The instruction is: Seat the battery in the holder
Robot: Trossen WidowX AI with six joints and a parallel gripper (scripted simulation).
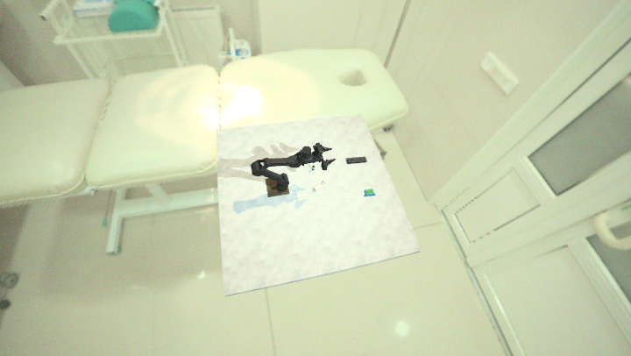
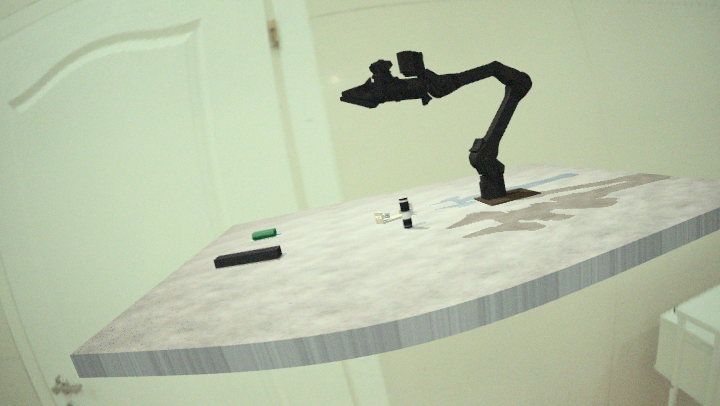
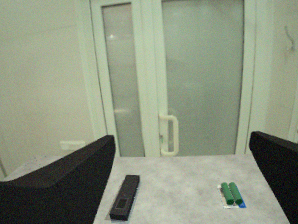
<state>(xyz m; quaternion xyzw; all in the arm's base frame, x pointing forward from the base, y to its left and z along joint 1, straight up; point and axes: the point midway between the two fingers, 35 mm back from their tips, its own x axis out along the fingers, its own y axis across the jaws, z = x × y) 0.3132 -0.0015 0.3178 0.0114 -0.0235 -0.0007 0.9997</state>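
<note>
Now: gripper tip 80 mm past the battery, 120 mm to the right of it and 290 mm above it. Round my gripper tip: black bar: 290 mm ahead, 120 mm to the left, 310 mm below.
</note>
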